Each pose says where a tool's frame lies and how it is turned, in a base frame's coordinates. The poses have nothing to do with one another.
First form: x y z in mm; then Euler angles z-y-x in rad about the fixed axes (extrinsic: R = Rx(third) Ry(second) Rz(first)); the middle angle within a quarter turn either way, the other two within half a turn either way.
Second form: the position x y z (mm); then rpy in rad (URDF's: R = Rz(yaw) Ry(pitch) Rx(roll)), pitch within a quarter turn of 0, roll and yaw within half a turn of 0. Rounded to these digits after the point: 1 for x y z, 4 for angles.
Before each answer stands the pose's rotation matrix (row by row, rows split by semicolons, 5 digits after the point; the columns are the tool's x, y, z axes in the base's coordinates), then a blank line. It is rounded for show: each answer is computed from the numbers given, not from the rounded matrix.
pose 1, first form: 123.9, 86.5, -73.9, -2.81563, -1.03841, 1.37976
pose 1, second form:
-0.48086 0.16254 -0.86160; 0.74058 -0.45076 -0.49836; -0.46938 -0.87772 0.09638

123.9, 86.5, -73.9, -1.4614, 0.4886, 2.1467
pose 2, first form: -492.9, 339.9, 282.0, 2.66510, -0.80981, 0.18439
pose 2, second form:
-0.61282 -0.31631 -0.72416; 0.56887 -0.81265 -0.12644; -0.54849 -0.48944 0.67795

-492.9, 339.9, 282.0, -0.6253, 0.5806, 2.3934
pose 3, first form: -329.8, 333.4, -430.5, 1.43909, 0.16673, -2.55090
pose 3, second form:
0.12950 -0.97759 0.16596; -0.83550 -0.01745 0.54921; -0.53401 -0.20978 -0.81904

-329.8, 333.4, -430.5, -2.8908, 0.5633, -1.4170
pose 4, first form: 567.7, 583.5, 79.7, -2.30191, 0.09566, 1.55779
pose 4, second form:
-0.66465 0.74103 0.09551; -0.07345 0.06241 -0.99534; -0.74354 -0.66857 0.01295

567.7, 583.5, 79.7, -1.5514, 0.8383, -3.0315
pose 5, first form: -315.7, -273.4, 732.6, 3.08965, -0.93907, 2.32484
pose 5, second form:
-0.58974 -0.03066 -0.80701; 0.55191 0.71421 -0.43046; 0.58957 -0.69926 -0.40428

-315.7, -273.4, 732.6, -2.0950, -0.6305, 2.3893
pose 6, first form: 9.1, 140.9, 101.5, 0.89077, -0.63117, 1.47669
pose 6, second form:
0.50766 -0.62775 -0.59009; -0.29635 0.51589 -0.80377; 0.80898 0.58292 0.07586

9.1, 140.9, 101.5, 1.4414, -0.9424, -0.5284
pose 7, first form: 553.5, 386.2, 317.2, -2.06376, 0.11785, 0.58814
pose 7, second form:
-0.46996 0.87482 0.11758; -0.76379 -0.33626 -0.55097; -0.44246 -0.34873 0.82620

553.5, 386.2, 317.2, -0.3994, 0.4583, -2.1224
